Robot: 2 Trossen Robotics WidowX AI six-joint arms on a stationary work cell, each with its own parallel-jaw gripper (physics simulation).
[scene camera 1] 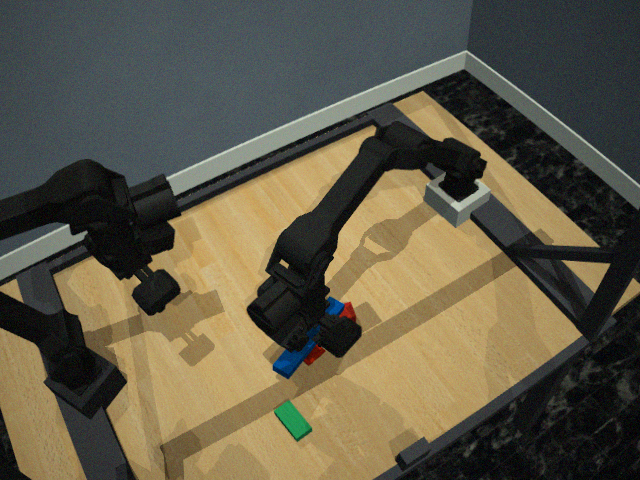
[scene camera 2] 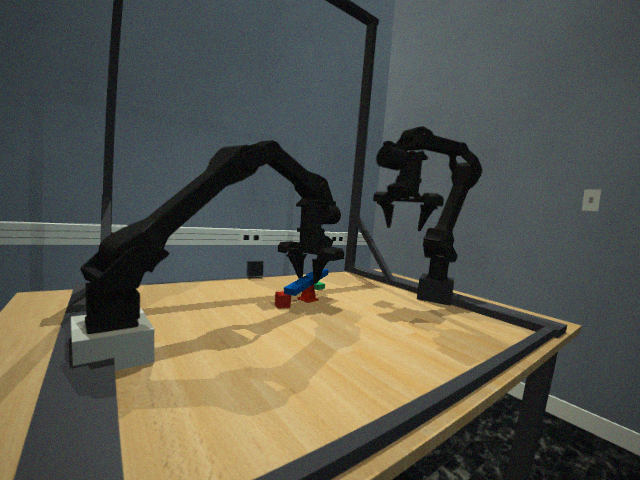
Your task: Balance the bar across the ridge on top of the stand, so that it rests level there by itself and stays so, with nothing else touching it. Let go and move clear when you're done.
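Observation:
A blue bar lies across the top of the red stand. In scene camera 2 the bar is tilted, with its left end low and its right end raised. My right gripper is partly open over the bar's middle, its fingertips down close to the bar, with nothing gripped; whether a finger touches the bar cannot be told. In scene camera 1 this gripper hides the bar's middle and most of the stand. My left gripper is open and empty, high above the table, well away from the stand.
A red cube is on the table close to the bar's low end; whether they touch is unclear. A green block lies flat apart from the stand. Dark frame rails edge the table.

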